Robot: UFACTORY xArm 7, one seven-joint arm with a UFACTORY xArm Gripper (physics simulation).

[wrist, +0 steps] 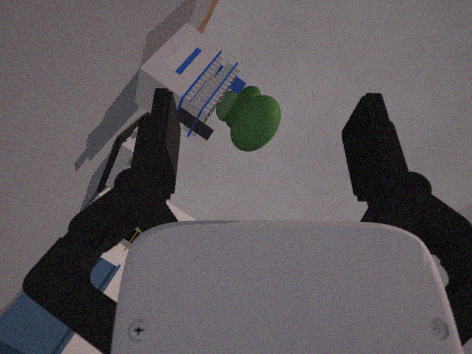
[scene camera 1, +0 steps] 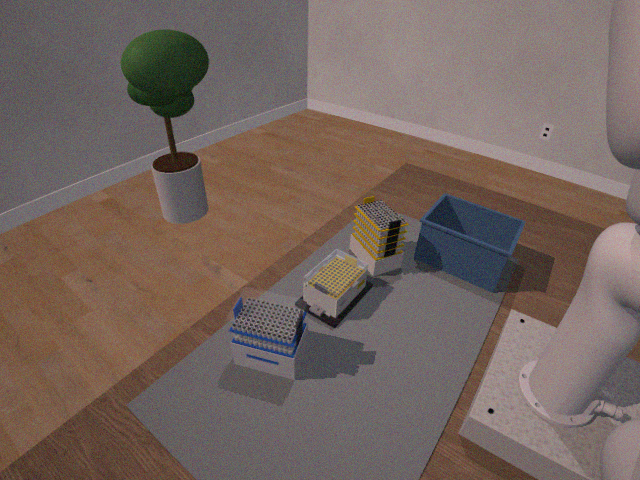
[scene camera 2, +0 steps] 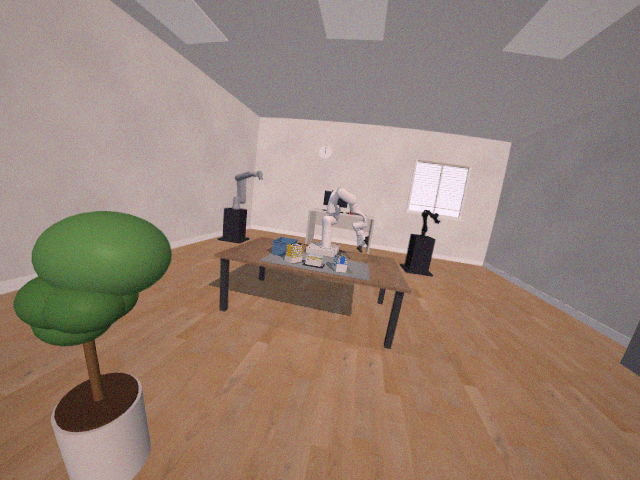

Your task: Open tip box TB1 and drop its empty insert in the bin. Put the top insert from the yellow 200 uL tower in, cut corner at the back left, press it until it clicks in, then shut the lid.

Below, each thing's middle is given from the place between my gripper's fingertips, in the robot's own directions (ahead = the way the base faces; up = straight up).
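Scene:
The blue-trimmed tip box [scene camera 1: 268, 332] is 27 cm ahead of my hand, 8 cm below it and 19 cm to the right of it. Blue bin [scene camera 1: 469, 241]: 69 cm to the right of my hand, 4 cm ahead of it, 8 cm below it. Going by their middles, the blue-trimmed tip box is the nearest to my hand of the things named here.

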